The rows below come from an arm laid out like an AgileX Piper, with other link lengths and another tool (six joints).
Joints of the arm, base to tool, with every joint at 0 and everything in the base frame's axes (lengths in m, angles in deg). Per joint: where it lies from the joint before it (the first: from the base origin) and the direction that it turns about. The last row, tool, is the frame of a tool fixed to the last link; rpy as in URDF.
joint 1: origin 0 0 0.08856 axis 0 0 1
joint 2: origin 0 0 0 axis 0 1 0
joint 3: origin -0.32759 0 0.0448 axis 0 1 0
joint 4: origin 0.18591 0 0.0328 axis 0.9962 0 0.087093
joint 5: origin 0 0 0 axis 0 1 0
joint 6: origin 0.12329 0 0.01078 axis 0.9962 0 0.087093
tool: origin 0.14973 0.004 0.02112 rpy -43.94 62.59 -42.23
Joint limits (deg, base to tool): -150..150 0..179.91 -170..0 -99.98..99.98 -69.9..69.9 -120..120
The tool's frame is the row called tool.
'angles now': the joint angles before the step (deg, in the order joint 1, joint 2, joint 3, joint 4, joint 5, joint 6). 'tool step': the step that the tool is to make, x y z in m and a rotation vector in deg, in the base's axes. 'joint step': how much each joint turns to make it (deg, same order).
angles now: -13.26, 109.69, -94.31, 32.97, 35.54, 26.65
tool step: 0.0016, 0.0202, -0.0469, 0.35, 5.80, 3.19
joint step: 1.98, 4.30, 0.00, -1.05, 1.74, -0.10
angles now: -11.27, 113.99, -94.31, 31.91, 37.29, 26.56
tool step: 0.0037, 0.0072, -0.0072, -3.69, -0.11, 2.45
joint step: 1.87, 0.74, 0.00, -3.05, -1.49, -0.73
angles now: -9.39, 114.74, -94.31, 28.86, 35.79, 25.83
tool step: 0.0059, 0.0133, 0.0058, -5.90, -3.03, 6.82
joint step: 1.47, -0.01, 0.00, 0.74, -1.56, -8.96
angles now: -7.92, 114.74, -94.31, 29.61, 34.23, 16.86
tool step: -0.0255, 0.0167, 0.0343, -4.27, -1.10, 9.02
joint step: -0.53, -4.55, -2.02, 0.25, 8.44, -7.96
